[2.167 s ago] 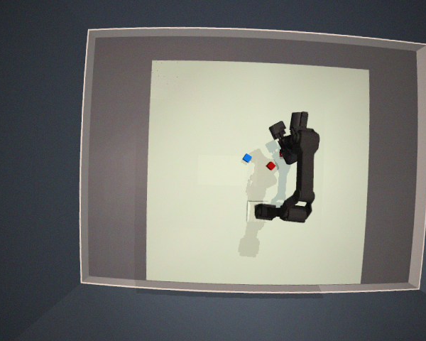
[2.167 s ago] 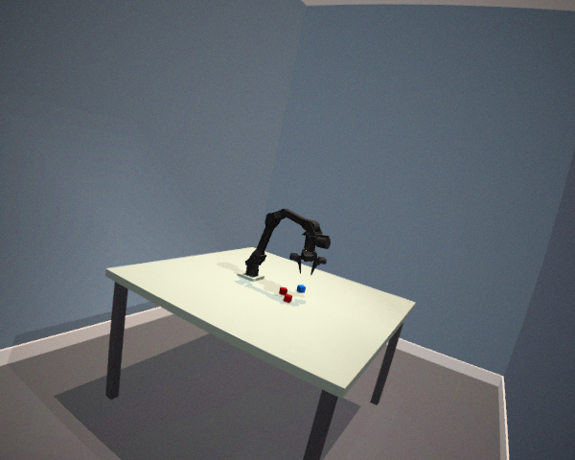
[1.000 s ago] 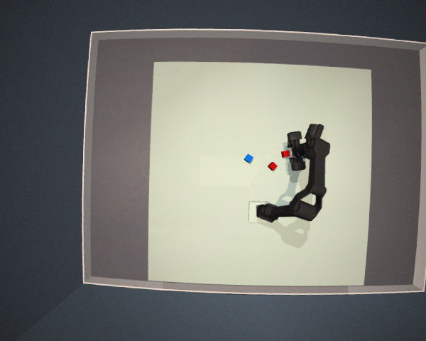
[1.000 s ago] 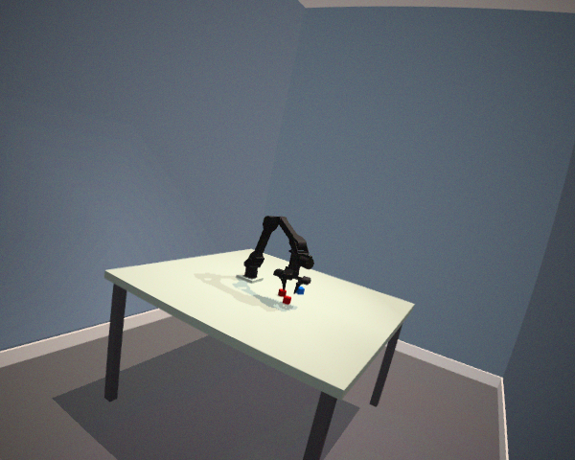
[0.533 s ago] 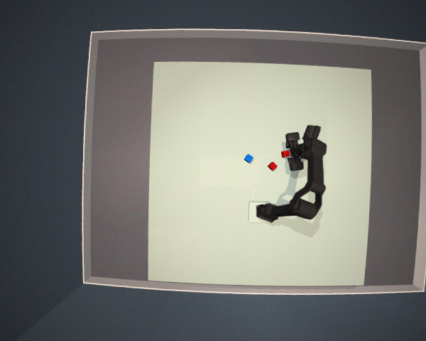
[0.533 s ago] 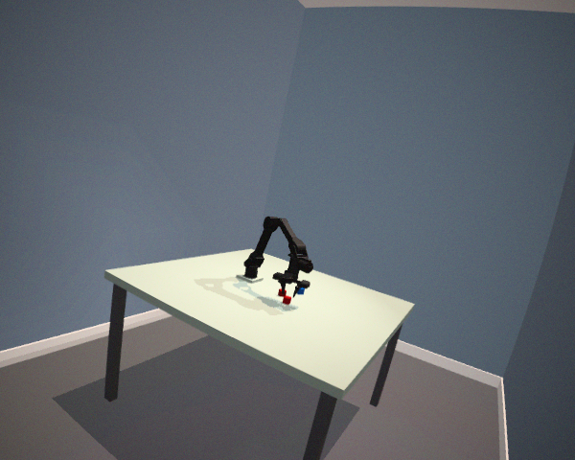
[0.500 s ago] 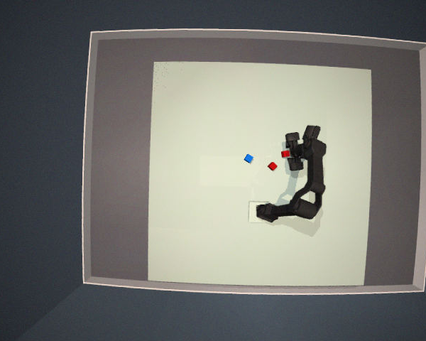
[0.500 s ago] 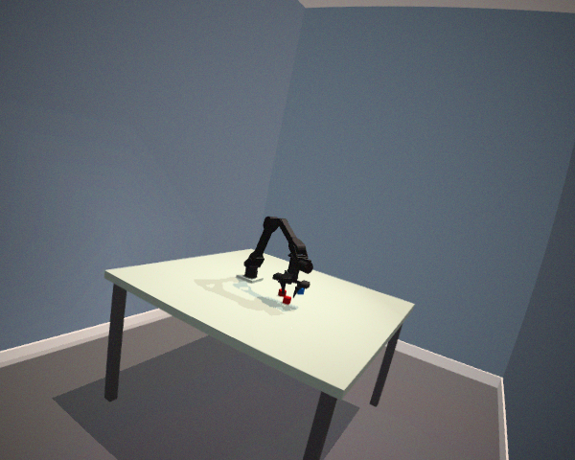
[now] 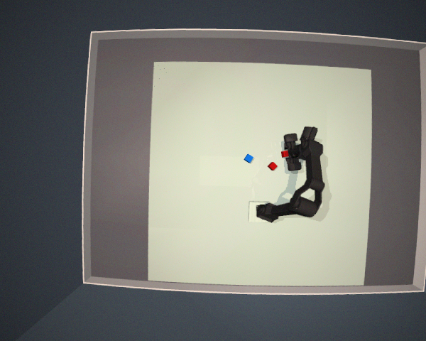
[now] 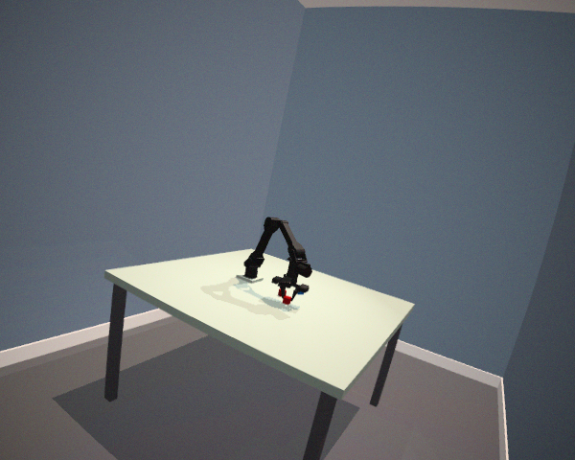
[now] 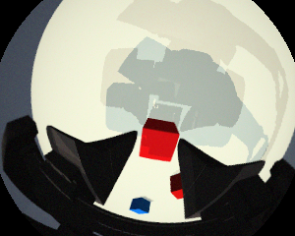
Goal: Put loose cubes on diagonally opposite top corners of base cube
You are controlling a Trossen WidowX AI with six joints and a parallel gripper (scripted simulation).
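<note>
Now: the blue cube 21 cm to the left of my gripper tip and 2 cm behind it.
</note>
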